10 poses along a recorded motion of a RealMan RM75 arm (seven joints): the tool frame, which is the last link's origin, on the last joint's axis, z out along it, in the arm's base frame.
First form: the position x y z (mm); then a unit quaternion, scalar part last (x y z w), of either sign.
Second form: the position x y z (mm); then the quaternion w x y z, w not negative. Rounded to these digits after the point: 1 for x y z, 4 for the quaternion.
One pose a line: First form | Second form
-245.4, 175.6, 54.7, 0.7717, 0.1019, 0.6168, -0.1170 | -245.4, 175.6, 54.7, 0.1170, -0.7717, -0.1019, -0.6168
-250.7, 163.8, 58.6, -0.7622, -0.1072, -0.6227, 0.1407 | -250.7, 163.8, 58.6, 0.1407, -0.7622, -0.1072, -0.6227
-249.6, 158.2, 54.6, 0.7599, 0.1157, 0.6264, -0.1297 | -249.6, 158.2, 54.6, 0.1297, -0.7599, -0.1157, -0.6264
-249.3, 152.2, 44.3, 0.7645, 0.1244, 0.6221, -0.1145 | -249.3, 152.2, 44.3, 0.1145, -0.7645, -0.1244, -0.6221
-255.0, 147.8, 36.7, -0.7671, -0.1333, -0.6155, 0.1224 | -255.0, 147.8, 36.7, 0.1224, -0.7671, -0.1333, -0.6155
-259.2, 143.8, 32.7, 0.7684, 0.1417, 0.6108, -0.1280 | -259.2, 143.8, 32.7, 0.1280, -0.7684, -0.1417, -0.6108
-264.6, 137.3, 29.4, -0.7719, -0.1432, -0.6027, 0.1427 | -264.6, 137.3, 29.4, 0.1427, -0.7719, -0.1432, -0.6027
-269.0, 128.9, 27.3, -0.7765, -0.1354, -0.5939, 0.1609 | -269.0, 128.9, 27.3, 0.1609, -0.7765, -0.1354, -0.5939
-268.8, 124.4, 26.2, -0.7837, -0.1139, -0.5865, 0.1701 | -268.8, 124.4, 26.2, 0.1701, -0.7837, -0.1139, -0.5865
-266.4, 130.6, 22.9, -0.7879, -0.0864, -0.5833, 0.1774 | -266.4, 130.6, 22.9, 0.1774, -0.7879, -0.0864, -0.5833
